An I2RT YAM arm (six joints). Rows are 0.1 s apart.
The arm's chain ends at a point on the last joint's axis. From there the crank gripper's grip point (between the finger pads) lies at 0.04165 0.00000 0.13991 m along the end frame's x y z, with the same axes.
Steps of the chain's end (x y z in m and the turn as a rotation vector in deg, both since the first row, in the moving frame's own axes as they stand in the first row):
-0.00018, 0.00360, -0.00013, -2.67, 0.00, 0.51
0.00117, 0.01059, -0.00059, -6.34, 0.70, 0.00
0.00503, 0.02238, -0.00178, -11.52, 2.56, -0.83
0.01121, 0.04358, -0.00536, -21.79, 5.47, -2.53
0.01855, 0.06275, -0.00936, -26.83, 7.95, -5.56
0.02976, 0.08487, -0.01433, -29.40, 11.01, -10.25
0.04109, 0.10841, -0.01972, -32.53, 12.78, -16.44
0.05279, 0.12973, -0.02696, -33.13, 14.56, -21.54
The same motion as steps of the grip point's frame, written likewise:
-0.00021, 0.01049, -0.00029, -2.67, 0.00, 0.51
0.00287, 0.02601, -0.00196, -6.34, 0.70, 0.00
0.01139, 0.04948, -0.00652, -11.52, 2.56, -0.83
0.02516, 0.09259, -0.01951, -21.79, 5.47, -2.53
0.03970, 0.11947, -0.03032, -26.83, 7.95, -5.56
0.06003, 0.14137, -0.04047, -29.40, 11.01, -10.25
0.07831, 0.16405, -0.05012, -32.53, 12.78, -16.44
0.09566, 0.17994, -0.05896, -33.13, 14.56, -21.54

